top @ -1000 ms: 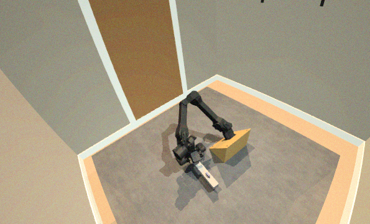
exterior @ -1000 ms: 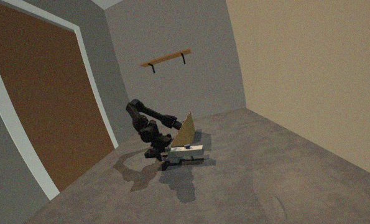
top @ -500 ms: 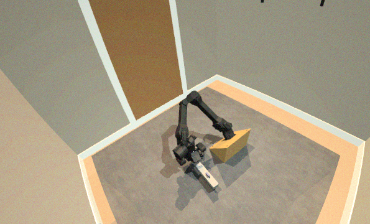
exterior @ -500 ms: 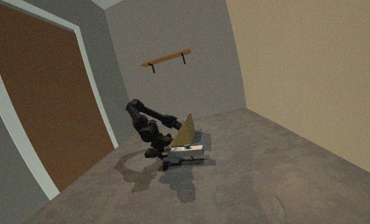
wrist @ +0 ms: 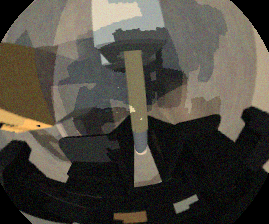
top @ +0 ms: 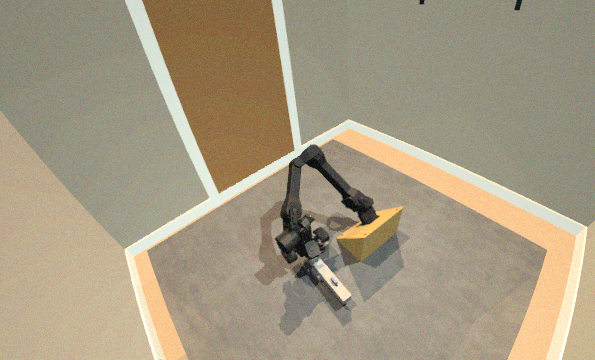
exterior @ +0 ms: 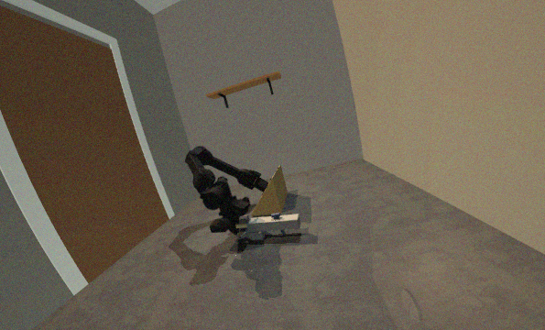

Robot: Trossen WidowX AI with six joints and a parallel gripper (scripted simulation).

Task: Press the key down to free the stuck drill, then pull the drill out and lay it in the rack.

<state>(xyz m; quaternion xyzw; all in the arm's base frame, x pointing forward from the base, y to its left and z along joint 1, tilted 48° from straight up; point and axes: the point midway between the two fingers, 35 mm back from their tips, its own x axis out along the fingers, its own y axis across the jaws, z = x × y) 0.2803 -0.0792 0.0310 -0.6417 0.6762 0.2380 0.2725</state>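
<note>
Right now my gripper tip is 40 mm to the right of the drill and 30 mm below it. The rest, counted from my gripper tip: blue piece: 10 mm ahead, 170 mm to the left, 40 mm above; fixture: 10 mm ahead, 150 mm to the left, 30 mm above.
</note>
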